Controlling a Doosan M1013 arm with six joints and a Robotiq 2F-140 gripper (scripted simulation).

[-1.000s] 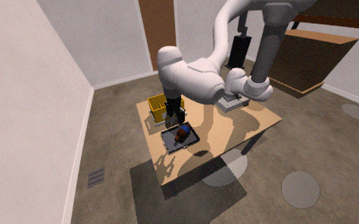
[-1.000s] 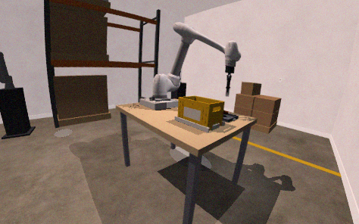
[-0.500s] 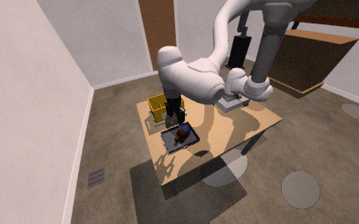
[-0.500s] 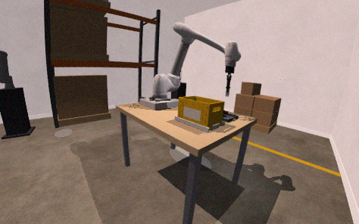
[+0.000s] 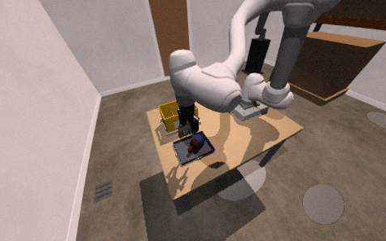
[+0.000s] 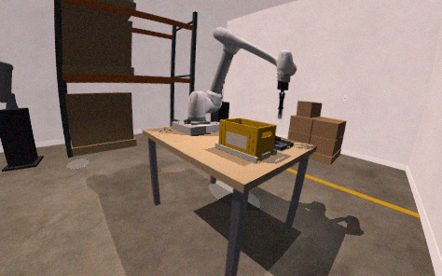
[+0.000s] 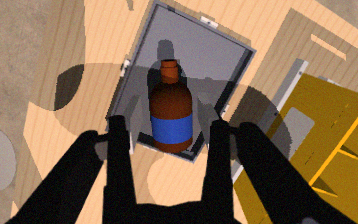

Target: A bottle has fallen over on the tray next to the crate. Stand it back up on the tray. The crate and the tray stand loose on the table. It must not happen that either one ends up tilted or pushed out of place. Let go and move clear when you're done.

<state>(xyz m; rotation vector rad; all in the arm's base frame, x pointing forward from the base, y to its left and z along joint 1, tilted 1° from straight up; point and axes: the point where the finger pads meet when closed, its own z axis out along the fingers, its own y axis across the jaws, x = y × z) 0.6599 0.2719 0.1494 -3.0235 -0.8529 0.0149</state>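
The brown bottle is 18 cm below my hand, 4 cm behind it and 3 cm to the right of it. From my hand the other things lie so: yellow crate 32 cm to the right, 13 cm below; then dark grey tray 20 cm below, 3 cm to the right, 2 cm behind.
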